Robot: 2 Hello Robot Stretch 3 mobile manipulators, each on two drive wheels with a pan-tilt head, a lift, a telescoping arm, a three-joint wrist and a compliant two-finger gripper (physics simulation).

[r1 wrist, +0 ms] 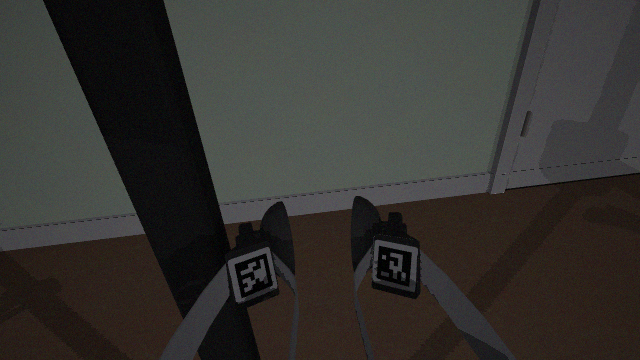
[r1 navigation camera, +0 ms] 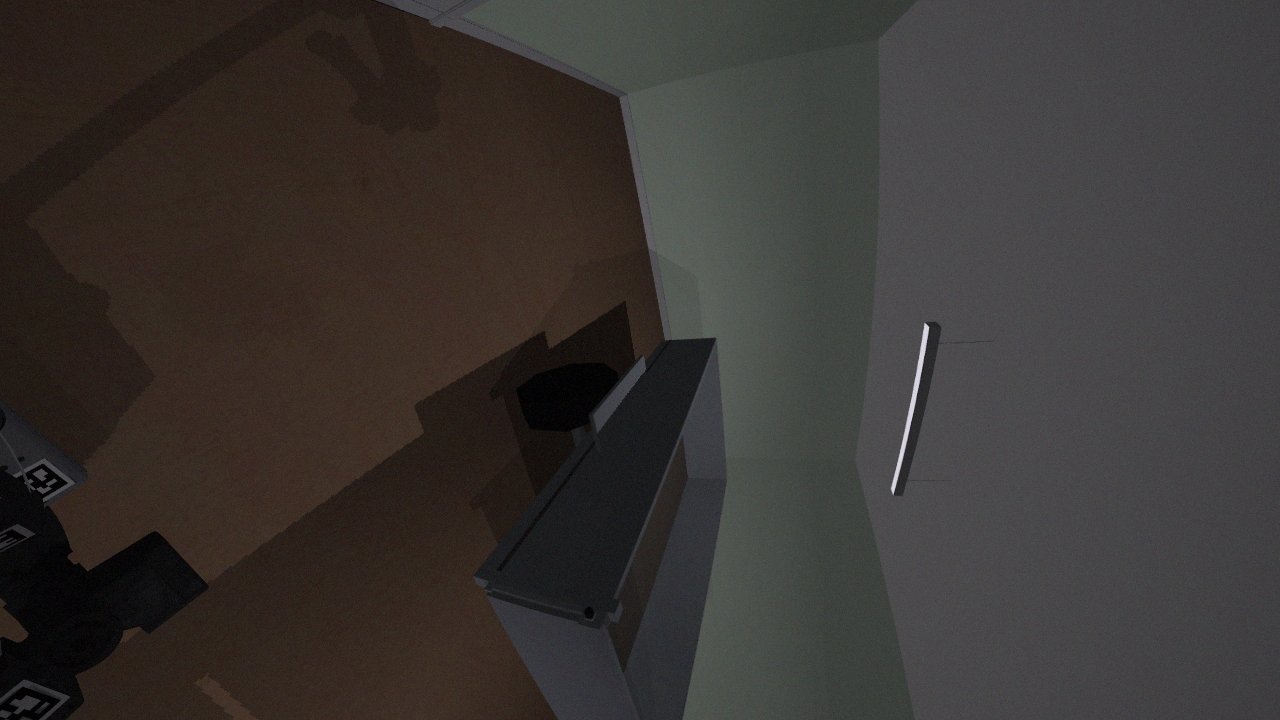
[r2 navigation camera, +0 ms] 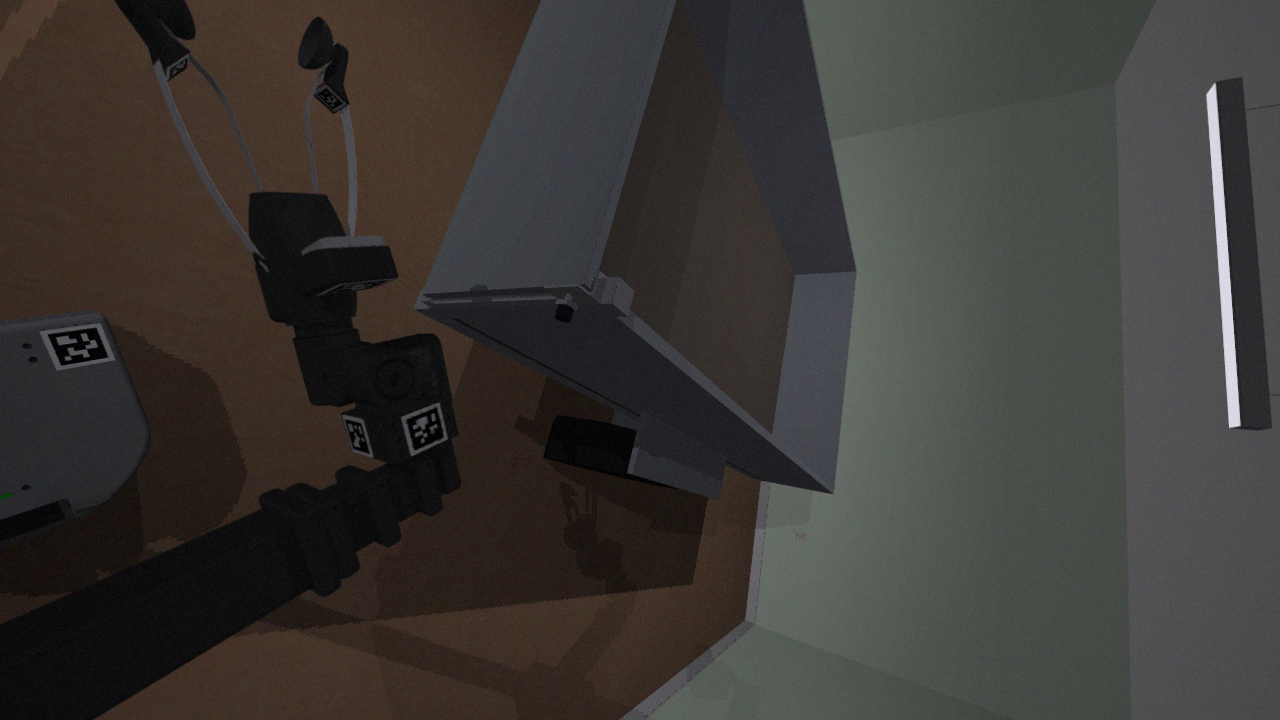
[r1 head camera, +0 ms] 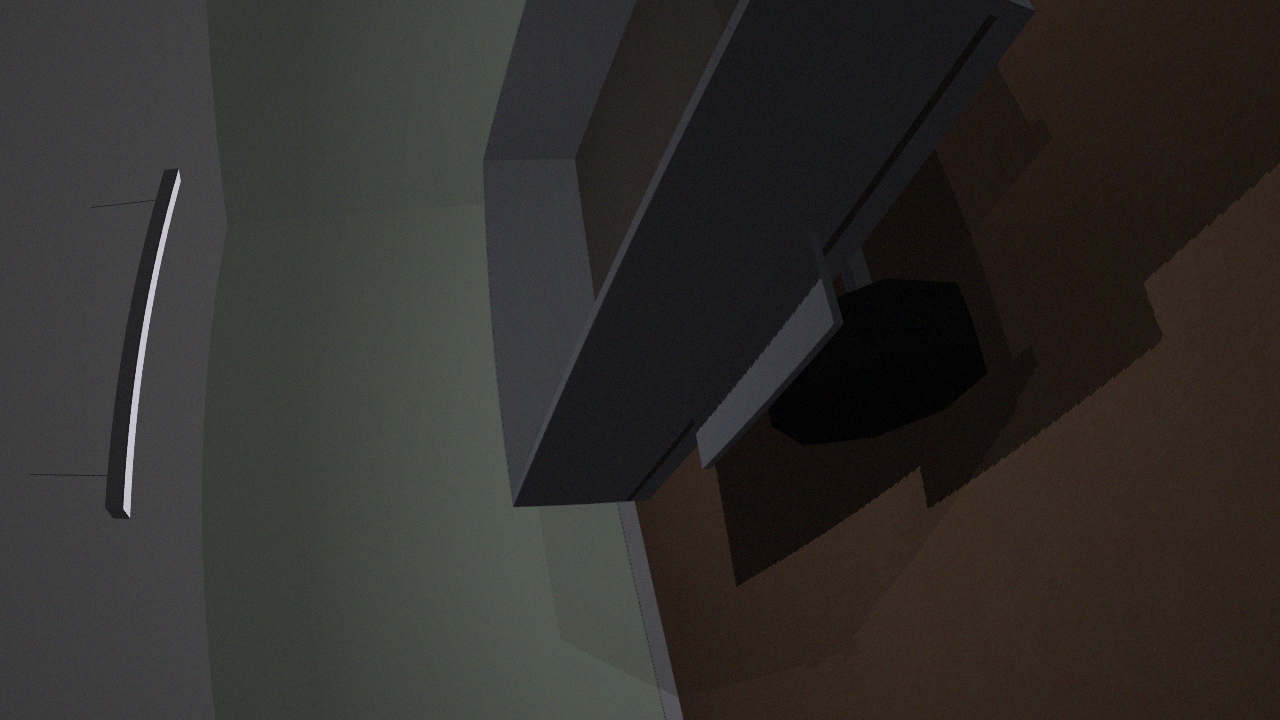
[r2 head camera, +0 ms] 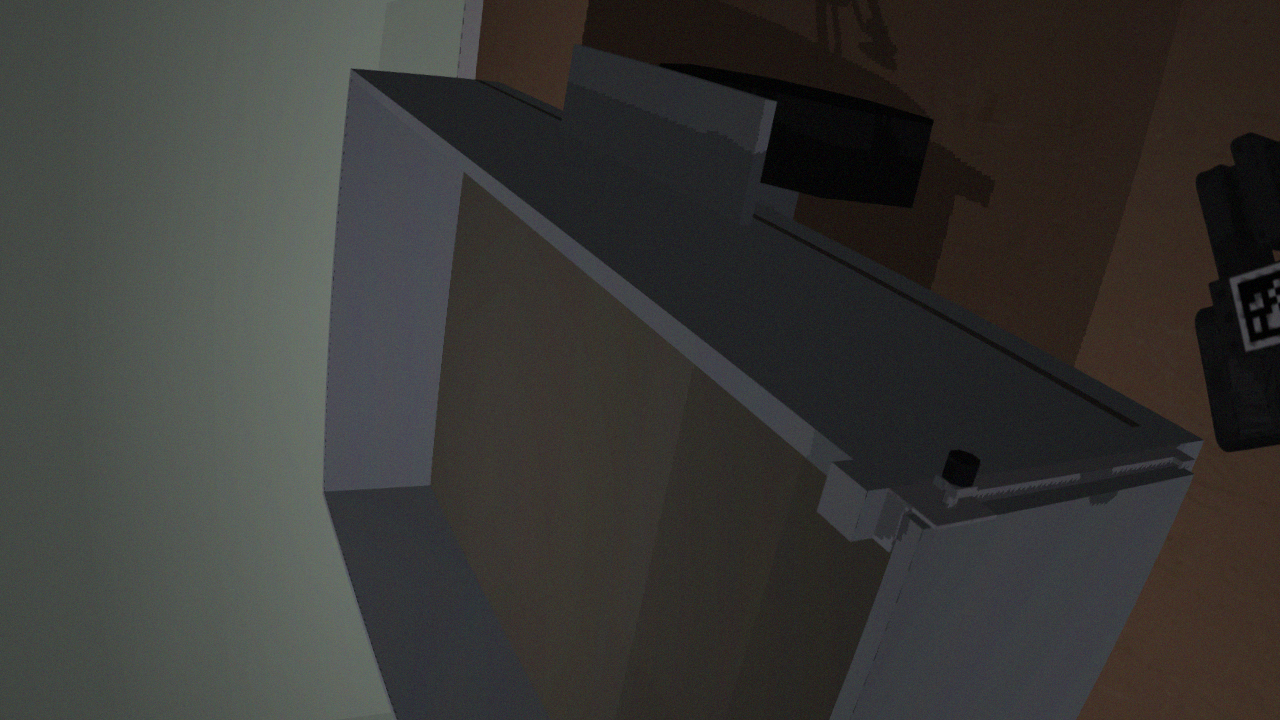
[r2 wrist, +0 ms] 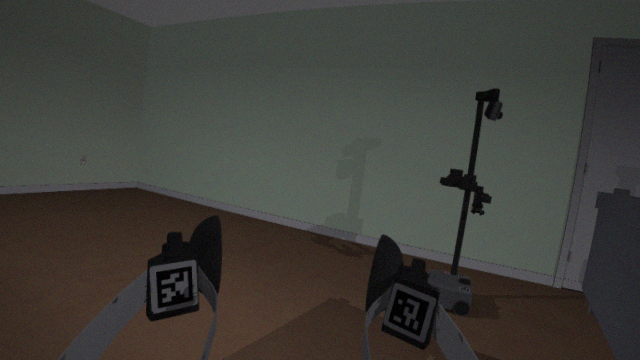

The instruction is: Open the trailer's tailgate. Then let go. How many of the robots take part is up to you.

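The grey trailer (r1 head camera: 680, 232) (r1 navigation camera: 599, 501) (r2 head camera: 716, 295) (r2 navigation camera: 554, 358) is an open-topped box. Its tailgate (r1 navigation camera: 554, 658) (r2 head camera: 1011, 608) (r2 navigation camera: 546, 152) stands upright across one end, with a narrow seam at the side wall. A black knob (r1 navigation camera: 588, 613) (r2 head camera: 961, 467) (r2 navigation camera: 563, 310) sits at the upper corner by that seam, beside a small grey block. The r2 gripper (r2 navigation camera: 246, 34) (r2 wrist: 296, 262) is open and empty, out in front of the tailgate's outer face and apart from it. The r1 gripper (r1 wrist: 322, 235) is open and empty, with floor and wall behind it.
A black wheel (r1 head camera: 886, 358) (r1 navigation camera: 563, 394) (r2 head camera: 850, 152) (r2 navigation camera: 586, 443) and a flat fender (r1 head camera: 769, 376) (r2 head camera: 662, 116) stick out from the trailer's side. Robot r1 (r2 wrist: 452, 292) stands near the wall. A door (r1 wrist: 590, 85) (r2 wrist: 615, 110) is at the right in both wrist views.
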